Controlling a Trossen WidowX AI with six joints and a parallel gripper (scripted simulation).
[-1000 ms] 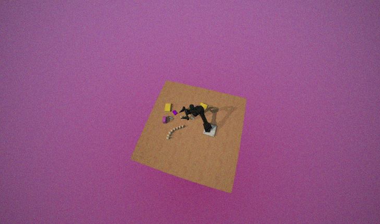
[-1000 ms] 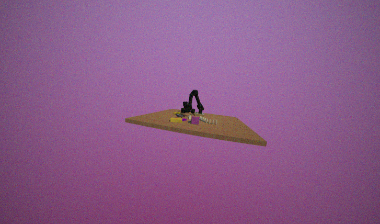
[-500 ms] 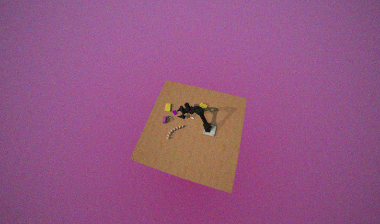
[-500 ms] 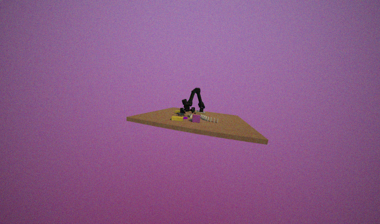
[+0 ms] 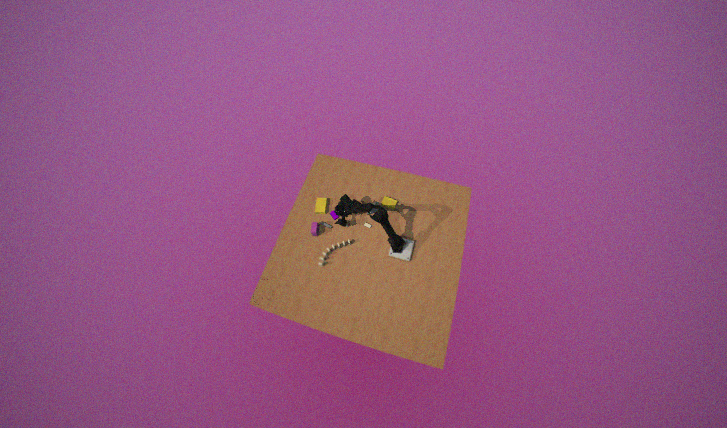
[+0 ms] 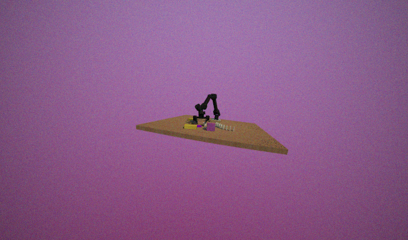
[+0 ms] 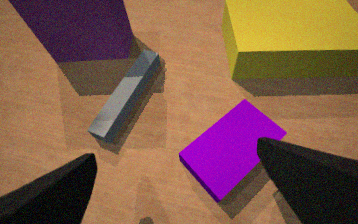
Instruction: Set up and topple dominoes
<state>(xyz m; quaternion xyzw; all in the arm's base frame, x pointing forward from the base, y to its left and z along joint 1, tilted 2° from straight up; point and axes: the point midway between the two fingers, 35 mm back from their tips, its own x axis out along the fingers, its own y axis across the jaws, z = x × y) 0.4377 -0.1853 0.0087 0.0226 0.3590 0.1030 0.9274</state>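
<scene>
Now: gripper tip 6 cm short of the small grey bar, 5 cm to the right of it and 3 cm above it. The rest, counted from my gripper tip: purple block: 13 cm ahead, 10 cm to the left.
</scene>
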